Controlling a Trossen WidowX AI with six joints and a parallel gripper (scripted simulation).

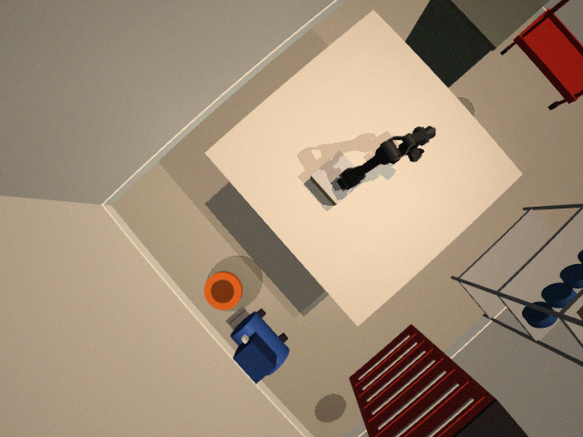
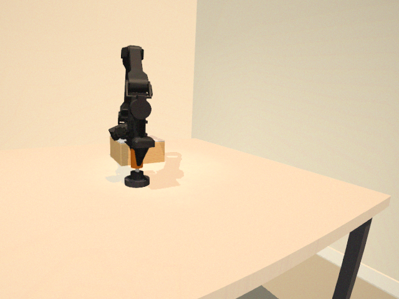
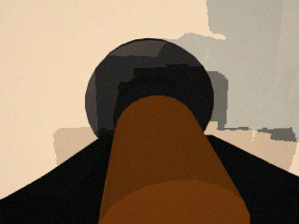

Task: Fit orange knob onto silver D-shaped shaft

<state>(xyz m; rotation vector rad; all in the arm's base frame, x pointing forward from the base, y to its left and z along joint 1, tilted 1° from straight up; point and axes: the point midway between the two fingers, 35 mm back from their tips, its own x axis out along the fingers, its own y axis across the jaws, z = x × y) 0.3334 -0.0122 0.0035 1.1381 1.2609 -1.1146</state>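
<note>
Right now the black round pedestal is 40 mm below my gripper tip. Also, from my gripper tip: orange knob 30 mm above.
</note>
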